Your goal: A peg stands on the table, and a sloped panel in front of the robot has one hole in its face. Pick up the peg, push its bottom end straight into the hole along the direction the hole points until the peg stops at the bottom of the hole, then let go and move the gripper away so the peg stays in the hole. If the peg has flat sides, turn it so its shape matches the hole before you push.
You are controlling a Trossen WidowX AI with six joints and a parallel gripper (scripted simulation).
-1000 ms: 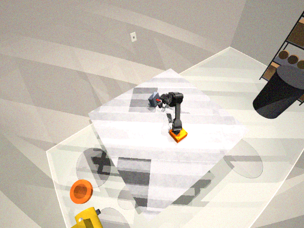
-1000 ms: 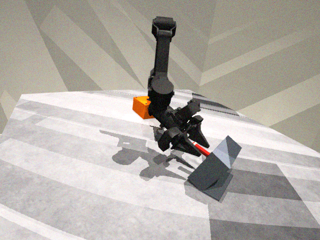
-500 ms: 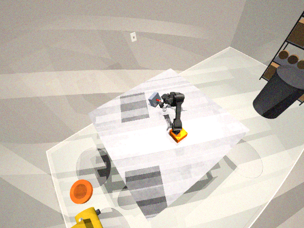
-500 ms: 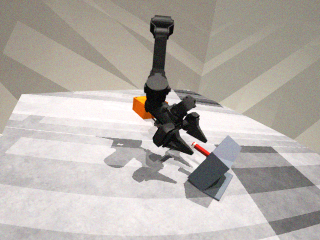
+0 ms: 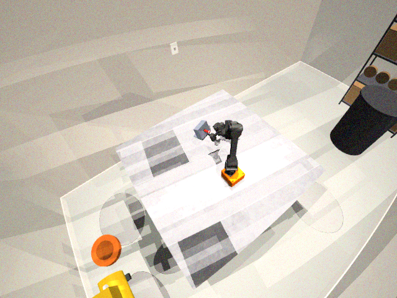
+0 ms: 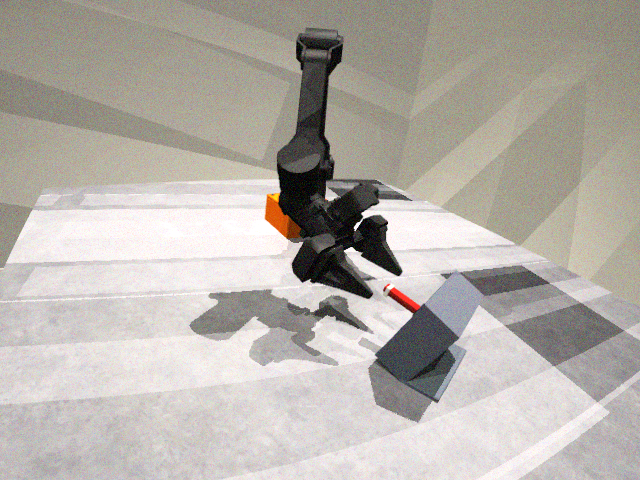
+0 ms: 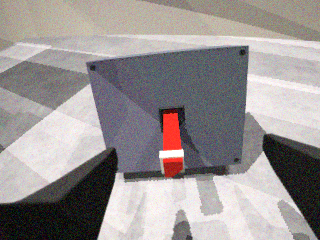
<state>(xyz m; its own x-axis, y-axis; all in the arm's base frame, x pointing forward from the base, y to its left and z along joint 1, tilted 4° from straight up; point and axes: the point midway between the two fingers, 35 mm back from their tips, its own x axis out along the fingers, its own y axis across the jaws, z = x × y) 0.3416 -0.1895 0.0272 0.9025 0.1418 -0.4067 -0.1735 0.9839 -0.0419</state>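
Right now my gripper tip is 20 mm short of the red peg, 10 mm to the right of it and 20 mm above it. From my gripper tip the other things lie so: sloped panel: 70 mm ahead, 20 mm to the left, 30 mm below.
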